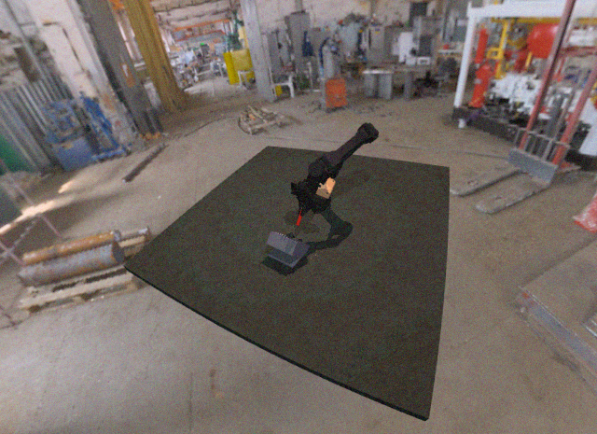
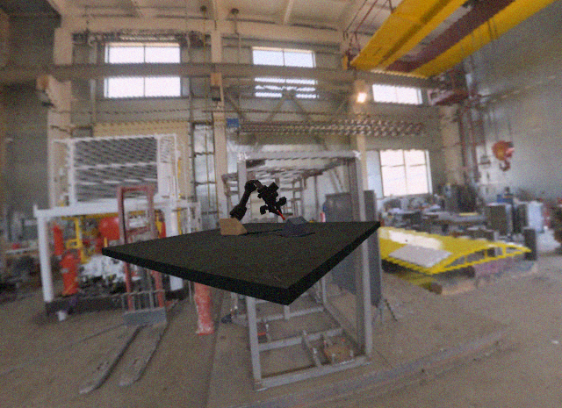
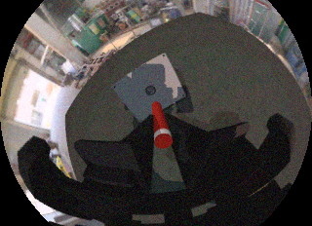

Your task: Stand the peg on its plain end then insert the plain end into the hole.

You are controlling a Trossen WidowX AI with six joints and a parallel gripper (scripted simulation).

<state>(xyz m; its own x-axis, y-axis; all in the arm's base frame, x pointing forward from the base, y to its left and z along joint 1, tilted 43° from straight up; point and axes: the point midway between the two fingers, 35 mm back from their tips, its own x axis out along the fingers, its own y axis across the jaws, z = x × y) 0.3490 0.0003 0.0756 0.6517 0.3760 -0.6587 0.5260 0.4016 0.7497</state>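
The grey sloped panel is 10 cm ahead of my gripper tip, 2 cm to the right of it and 8 cm below it. From my gripper tip the other things lie so: red peg (1 cm behind, 1 cm above).
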